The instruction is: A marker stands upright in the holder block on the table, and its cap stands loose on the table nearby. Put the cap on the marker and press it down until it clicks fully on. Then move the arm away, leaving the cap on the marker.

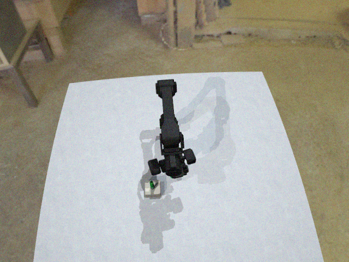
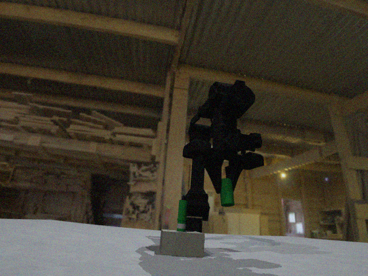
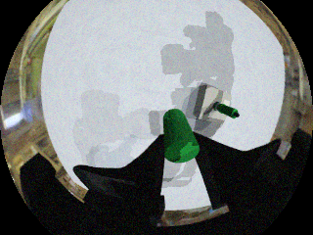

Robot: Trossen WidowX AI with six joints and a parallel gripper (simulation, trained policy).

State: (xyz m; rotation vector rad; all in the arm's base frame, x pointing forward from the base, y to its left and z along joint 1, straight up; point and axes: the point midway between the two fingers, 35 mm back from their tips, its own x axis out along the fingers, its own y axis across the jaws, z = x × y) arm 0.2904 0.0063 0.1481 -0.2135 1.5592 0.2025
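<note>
Right now the holder block is 10 cm below my gripper tip, 9 cm to the right of it and 4 cm ahead of it. Also, from my gripper tip: green cap: 1 cm ahead.
</note>
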